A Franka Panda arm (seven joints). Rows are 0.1 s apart.
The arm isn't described. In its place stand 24 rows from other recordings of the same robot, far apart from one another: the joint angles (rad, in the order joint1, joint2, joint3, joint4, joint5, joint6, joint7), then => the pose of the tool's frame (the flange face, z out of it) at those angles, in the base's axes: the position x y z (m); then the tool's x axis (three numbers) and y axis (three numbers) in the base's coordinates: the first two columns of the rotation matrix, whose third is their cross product.
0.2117 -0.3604 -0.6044 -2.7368 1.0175 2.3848 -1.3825 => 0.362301 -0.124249 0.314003 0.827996 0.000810 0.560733 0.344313 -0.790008 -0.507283
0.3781 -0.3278 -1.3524 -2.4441 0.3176 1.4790 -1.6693 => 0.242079 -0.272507 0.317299 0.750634 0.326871 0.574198 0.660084 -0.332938 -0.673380
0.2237 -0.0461 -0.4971 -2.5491 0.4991 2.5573 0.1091 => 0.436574 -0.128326 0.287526 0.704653 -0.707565 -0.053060 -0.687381 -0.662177 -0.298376
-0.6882 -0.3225 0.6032 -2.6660 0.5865 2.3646 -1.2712 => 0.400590 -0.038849 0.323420 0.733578 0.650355 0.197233 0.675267 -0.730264 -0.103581
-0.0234 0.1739 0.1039 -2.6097 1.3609 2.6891 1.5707 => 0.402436 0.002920 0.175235 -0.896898 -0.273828 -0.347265 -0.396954 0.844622 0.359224
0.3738 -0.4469 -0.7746 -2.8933 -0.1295 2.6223 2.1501 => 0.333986 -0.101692 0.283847 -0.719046 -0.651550 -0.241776 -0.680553 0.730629 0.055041
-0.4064 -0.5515 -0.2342 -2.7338 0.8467 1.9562 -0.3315 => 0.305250 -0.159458 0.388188 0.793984 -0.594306 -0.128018 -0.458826 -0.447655 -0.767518
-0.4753 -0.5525 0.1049 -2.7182 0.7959 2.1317 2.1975 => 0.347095 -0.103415 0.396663 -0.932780 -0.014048 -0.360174 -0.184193 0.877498 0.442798
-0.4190 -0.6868 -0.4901 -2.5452 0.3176 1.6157 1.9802 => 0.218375 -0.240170 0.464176 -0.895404 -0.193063 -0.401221 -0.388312 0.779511 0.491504
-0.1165 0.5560 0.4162 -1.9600 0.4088 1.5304 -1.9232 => 0.469006 0.192320 0.200020 -0.086455 0.727798 0.680320 0.527312 0.612808 -0.588564
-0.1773 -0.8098 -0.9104 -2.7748 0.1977 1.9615 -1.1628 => 0.193017 -0.252141 0.361876 0.842349 0.039914 0.537452 0.355005 -0.791416 -0.497626
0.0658 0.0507 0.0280 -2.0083 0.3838 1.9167 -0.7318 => 0.545705 0.077827 0.423364 0.792335 0.601831 0.100023 0.593254 -0.721802 -0.356445
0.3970 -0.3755 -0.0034 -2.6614 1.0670 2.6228 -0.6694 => 0.391463 0.140439 0.386694 0.913305 0.057526 0.403192 0.282306 -0.802977 -0.524910
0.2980 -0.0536 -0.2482 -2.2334 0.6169 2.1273 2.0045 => 0.512763 0.050610 0.395693 -0.665872 -0.640948 -0.381837 -0.745993 0.579128 0.328794
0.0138 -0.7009 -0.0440 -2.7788 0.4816 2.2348 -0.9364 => 0.340501 0.004565 0.424587 0.757035 0.518657 0.397357 0.619706 -0.762683 -0.185144
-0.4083 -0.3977 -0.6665 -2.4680 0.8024 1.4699 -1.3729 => 0.240418 -0.283427 0.426690 0.759990 -0.179143 0.624759 0.449232 -0.549884 -0.704143
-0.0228 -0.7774 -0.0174 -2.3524 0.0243 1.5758 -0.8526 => 0.309387 -0.011444 0.590070 0.684179 0.728778 0.027956 0.729311 -0.683779 -0.023472
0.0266 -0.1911 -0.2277 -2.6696 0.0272 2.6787 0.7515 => 0.421455 -0.084344 0.317611 0.550202 -0.828998 0.100201 -0.810449 -0.559048 -0.175037
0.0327 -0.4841 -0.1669 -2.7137 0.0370 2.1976 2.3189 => 0.362255 -0.043494 0.369403 -0.774070 -0.631045 -0.050967 -0.632614 0.767808 0.101343
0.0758 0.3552 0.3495 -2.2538 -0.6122 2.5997 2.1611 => 0.485778 0.236430 0.214912 0.316598 -0.932382 0.174442 -0.935920 -0.336973 -0.102481
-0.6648 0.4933 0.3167 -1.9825 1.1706 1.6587 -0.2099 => 0.555044 -0.111067 0.247279 0.768869 -0.211134 -0.603542 -0.625963 -0.056010 -0.777839
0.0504 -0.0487 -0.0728 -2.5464 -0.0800 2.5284 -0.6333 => 0.454640 -0.009166 0.290734 0.780335 0.625355 -0.002738 0.624588 -0.779146 0.053116
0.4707 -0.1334 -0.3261 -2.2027 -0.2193 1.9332 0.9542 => 0.488031 0.053271 0.425396 0.759469 -0.649520 0.036464 -0.641760 -0.738859 0.205501
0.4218 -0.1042 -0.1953 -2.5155 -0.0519 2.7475 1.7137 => 0.472289 0.111103 0.351899 0.130803 -0.990875 -0.032510 -0.938291 -0.113139 -0.326819
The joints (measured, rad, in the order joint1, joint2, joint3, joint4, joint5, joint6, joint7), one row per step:
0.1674 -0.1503 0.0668 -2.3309 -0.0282 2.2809 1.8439
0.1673 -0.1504 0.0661 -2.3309 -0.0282 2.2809 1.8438
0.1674 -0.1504 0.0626 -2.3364 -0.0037 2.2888 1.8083
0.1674 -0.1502 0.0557 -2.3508 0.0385 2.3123 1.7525
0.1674 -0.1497 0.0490 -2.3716 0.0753 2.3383 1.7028
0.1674 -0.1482 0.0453 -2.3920 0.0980 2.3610 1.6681
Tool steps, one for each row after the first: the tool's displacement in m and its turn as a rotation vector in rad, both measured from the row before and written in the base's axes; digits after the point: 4 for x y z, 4 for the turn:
0.0001 -0.0004 0.0001 0.0001 -0.0001 -0.0007
-0.0003 -0.0012 -0.0017 0.0170 0.0022 0.0180
-0.0007 -0.0029 -0.0043 0.0305 -0.0026 0.0238
-0.0021 -0.0035 -0.0071 0.0248 -0.0012 0.0196
-0.0027 -0.0024 -0.0077 0.0135 0.0001 0.0153

